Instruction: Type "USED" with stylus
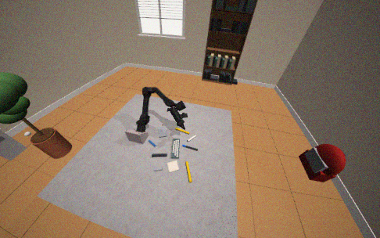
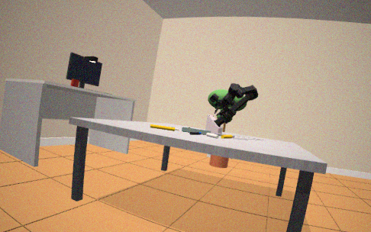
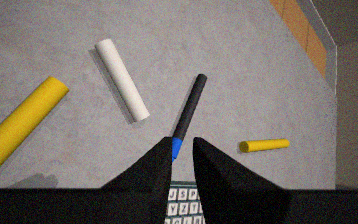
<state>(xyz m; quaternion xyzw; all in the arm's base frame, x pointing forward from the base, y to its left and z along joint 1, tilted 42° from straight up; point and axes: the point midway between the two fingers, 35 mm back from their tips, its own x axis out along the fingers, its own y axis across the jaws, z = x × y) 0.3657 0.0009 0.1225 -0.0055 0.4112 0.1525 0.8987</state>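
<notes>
The blue stylus is 24 cm behind my gripper tip, 14 cm to the right of it and 13 cm below it. From my gripper tip the other things lie so: dark pen (5 cm ahead, 8 cm to the right, 13 cm below); then white stick (7 cm ahead, 1 cm to the left, 13 cm below); then black bar (16 cm behind, 22 cm to the right, 12 cm below).
</notes>
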